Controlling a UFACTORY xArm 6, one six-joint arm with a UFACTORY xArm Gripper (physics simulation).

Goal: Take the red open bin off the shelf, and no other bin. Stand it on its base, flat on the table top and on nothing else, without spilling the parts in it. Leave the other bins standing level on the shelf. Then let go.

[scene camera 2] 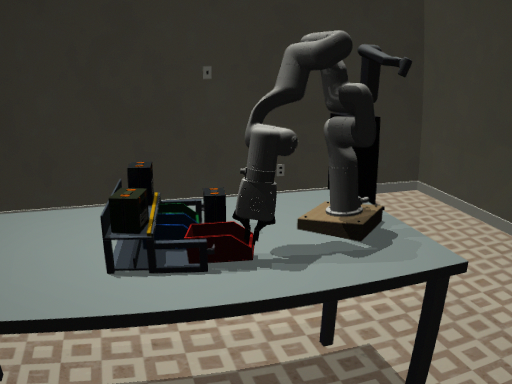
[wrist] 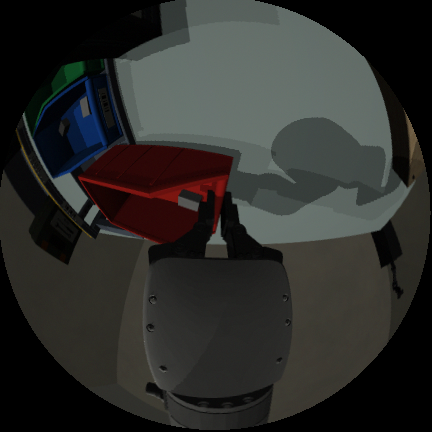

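Pixels of known places: gripper, fingertip midpoint: (scene camera 2: pixel 250 242) (wrist: pixel 217 199); arm's base, origin of the base link: (scene camera 2: pixel 344 211).
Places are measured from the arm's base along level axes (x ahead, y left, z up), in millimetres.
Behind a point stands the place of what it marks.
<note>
The red open bin (scene camera 2: pixel 227 254) @[x 484, y 139, z -6 mm] (wrist: pixel 150 170) @[x 439, y 51, z 23 mm] is drawn mostly out past the front of the shelf (scene camera 2: pixel 203 257) @[x 548, y 134, z -5 mm]. Its rear part still overlaps the shelf's front end, behind the side frame in the scene view. It looks about level; whether its base touches anything is hidden. A small grey part (wrist: pixel 190 200) @[x 446, y 121, z -7 mm] lies inside it, near the front wall. My gripper (scene camera 2: pixel 252 241) @[x 406, y 118, z 6 mm] (wrist: pixel 217 199) @[x 406, y 118, z 6 mm] points down and is shut on the bin's front wall, with one finger inside and one outside. The blue bin (scene camera 2: pixel 175 230) @[x 570, y -28, z 17 mm] (wrist: pixel 75 135) @[x 608, y -84, z -38 mm] and the green bin (wrist: pixel 75 75) stand on the shelf beyond it.
Dark boxes (scene camera 2: pixel 127 212) @[x 720, y 47, z 113 mm] (scene camera 2: pixel 140 177) @[x 629, y -175, z 145 mm] stand on the shelf's upper level, behind a yellow strip (scene camera 2: pixel 152 215) @[x 631, y -45, z 65 mm]. Another dark box (scene camera 2: pixel 215 205) @[x 418, y -95, z 52 mm] stands near the shelf's far front side. The arm's wooden base (scene camera 2: pixel 325 226) @[x 109, y 46, z -20 mm] is on the right of the table top (scene camera 2: pixel 300 287) @[x 371, y 318, z -47 mm].
</note>
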